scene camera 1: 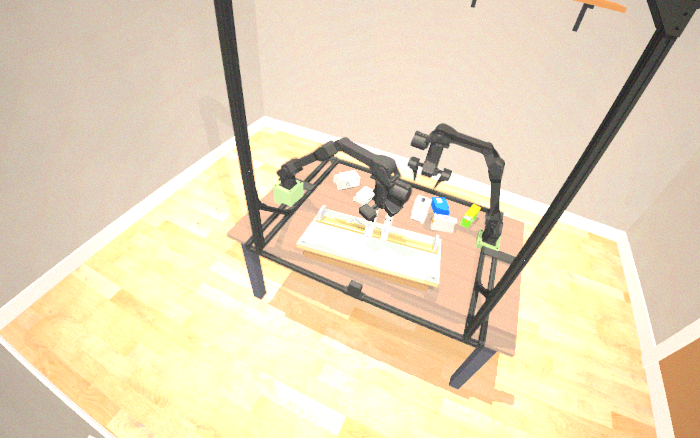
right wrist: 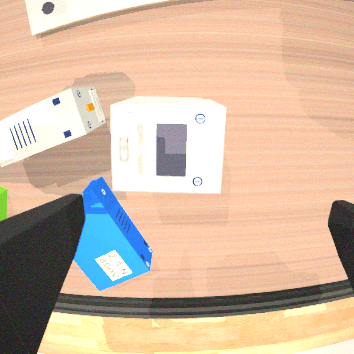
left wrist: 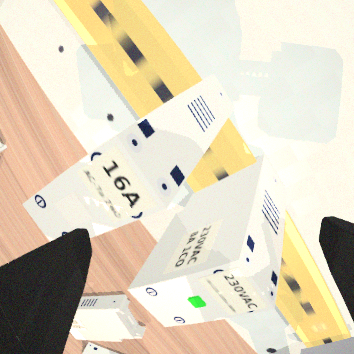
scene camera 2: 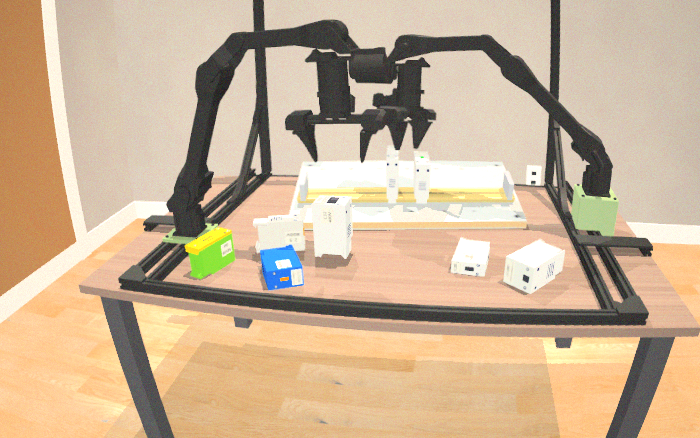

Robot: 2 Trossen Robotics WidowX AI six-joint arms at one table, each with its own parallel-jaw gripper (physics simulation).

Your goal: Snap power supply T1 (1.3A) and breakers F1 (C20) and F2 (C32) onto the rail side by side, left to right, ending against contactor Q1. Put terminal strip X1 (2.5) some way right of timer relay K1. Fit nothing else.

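Frame: origin at the left arm's base, x ahead, y left, z up, level; millimetres.
Seen in the pictures: left gripper, fingertip midpoint: (scene camera 1: 380, 216) (left wrist: 207, 236) (scene camera 2: 406, 149); right gripper, fingertip midpoint: (scene camera 1: 424, 184) (right wrist: 212, 211) (scene camera 2: 339, 162); left arm's base, link origin: (scene camera 1: 288, 184) (scene camera 2: 596, 192); right arm's base, link origin: (scene camera 1: 489, 239) (scene camera 2: 190, 231).
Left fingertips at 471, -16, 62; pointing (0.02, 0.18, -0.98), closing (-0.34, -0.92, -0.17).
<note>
Pixels of each thing's top centre, then the offset from my left fingertips to it, as dx, dy, dz. Level surfaces: height alone.
- marked 16A, top centre: (left wrist: 90, 200) (scene camera 2: 392, 147) (scene camera 1: 390, 213) +29, +28, +10
- marked 230VAC 8A 1CO, top centre: (left wrist: 212, 304) (scene camera 2: 421, 153) -38, +12, -5
- tall white module, top centre: (right wrist: 166, 149) (scene camera 2: 331, 199) (scene camera 1: 423, 200) +105, +255, -44
- thin whitish module, top centre: (right wrist: 24, 132) (scene camera 2: 278, 218) (scene camera 1: 445, 217) +225, +257, -93
- blue block, top centre: (right wrist: 94, 244) (scene camera 2: 279, 257) (scene camera 1: 441, 204) +174, +374, -122
- yellow block, top centre: (scene camera 2: 208, 237) (scene camera 1: 473, 210) +325, +383, -93
- white board, surface height: dz -95
- upright end stop, top centre: (scene camera 2: 508, 174) (scene camera 1: 321, 208) -250, -40, -55
Two white modules stand apart on the yellow rail (scene camera 2: 351, 195) (left wrist: 155, 55): one marked 16A (scene camera 2: 392, 178) (left wrist: 120, 185) and one marked 230VAC 8A 1CO (scene camera 2: 421, 178) (left wrist: 200, 250) with a green spot. My left gripper (scene camera 1: 380, 214) (scene camera 2: 407, 148) (left wrist: 207, 236) is open and empty above them. My right gripper (scene camera 1: 425, 183) (scene camera 2: 339, 161) (right wrist: 212, 211) is open and empty above a tall white module (scene camera 1: 420, 208) (scene camera 2: 332, 229) (right wrist: 205, 150) with a dark window on top. Beside it stands a thin whitish module (scene camera 1: 442, 223) (scene camera 2: 281, 235) (right wrist: 42, 122), apparently marked 2.5. Two white modules (scene camera 2: 469, 256) (scene camera 2: 534, 266) lie at the right in scene camera 2, labels unreadable.
A blue block (scene camera 1: 440, 205) (scene camera 2: 281, 267) (right wrist: 107, 240) marked 2.5 N lies near the tall module. A green and yellow block (scene camera 1: 470, 215) (scene camera 2: 211, 255) lies farther out. The white board (scene camera 1: 361, 251) (scene camera 2: 330, 174) has an upright end stop (scene camera 2: 508, 184) at its side. Black frame bars (scene camera 2: 361, 307) edge the table.
</note>
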